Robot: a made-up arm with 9 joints. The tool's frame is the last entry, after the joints.
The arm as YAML. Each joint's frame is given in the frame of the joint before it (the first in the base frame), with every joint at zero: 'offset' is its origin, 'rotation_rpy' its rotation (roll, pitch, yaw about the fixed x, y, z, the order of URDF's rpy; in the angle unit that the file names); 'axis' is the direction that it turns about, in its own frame. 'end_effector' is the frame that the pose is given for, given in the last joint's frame.
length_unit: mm
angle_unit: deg
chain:
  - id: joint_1
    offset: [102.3, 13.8, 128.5]
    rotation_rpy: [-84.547, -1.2, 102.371]
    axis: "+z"
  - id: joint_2
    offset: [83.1, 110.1, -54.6]
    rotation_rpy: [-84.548, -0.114, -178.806]
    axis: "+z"
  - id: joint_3
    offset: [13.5, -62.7, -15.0]
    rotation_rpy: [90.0, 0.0, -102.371]
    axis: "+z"
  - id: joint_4
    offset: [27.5, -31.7, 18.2]
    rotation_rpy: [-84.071, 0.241, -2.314]
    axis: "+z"
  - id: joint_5
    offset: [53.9, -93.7, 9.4]
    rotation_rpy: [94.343, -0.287, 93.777]
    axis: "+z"
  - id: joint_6
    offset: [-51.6, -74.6, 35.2]
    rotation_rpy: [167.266, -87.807, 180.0]
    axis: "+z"
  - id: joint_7
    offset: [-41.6, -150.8, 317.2]
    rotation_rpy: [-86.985, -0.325, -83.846]
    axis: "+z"
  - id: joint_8
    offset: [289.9, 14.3, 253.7]
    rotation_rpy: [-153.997, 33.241, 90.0]
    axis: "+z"
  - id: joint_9
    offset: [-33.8, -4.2, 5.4]
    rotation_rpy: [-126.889, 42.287, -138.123]
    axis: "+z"
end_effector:
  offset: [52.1, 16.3, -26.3]
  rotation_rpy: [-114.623, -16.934, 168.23]
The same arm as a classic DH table. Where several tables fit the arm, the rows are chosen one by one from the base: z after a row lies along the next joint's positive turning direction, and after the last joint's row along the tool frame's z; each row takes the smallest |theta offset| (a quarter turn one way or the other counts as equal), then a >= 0, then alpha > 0; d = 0 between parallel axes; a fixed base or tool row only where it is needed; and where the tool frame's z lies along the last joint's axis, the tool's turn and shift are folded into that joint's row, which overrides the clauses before.
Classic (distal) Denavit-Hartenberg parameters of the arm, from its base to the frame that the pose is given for. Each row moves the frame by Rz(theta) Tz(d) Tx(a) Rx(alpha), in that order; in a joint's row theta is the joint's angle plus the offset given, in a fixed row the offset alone. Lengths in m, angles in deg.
base (fixed): a 0.0086; alpha 84.55; d 0.1383; theta_offset -77.51
joint_1: a -0.0854; alpha -84.55; d -0.1476; theta_offset 0
joint_2: a -0.0584; alpha -90; d -0.1238; theta_offset 77.51
joint_3: a -0.0288; alpha 84.07; d -0.0052; theta_offset -2.34
joint_4: a -0.0971; alpha 94.34; d -0.0177; theta_offset -85.96
joint_5: a -0.0841; alpha -92.14; d 0.0842; theta_offset 77.55
joint_6: a -0.1454; alpha 86.98; d 0.3541; theta_offset 5.69
joint_7: a -0.2071; alpha -138.74; d -0.0358; theta_offset -41.99
joint_8: a 0.0162; alpha -116.36; d -0.3179; theta_offset -55.11
joint_9: a 0.0437; alpha 113.49; d -0.0739; theta_offset 29.3
tool (fixed): a 0; alpha 0; d -0.0356; theta_offset 161.48

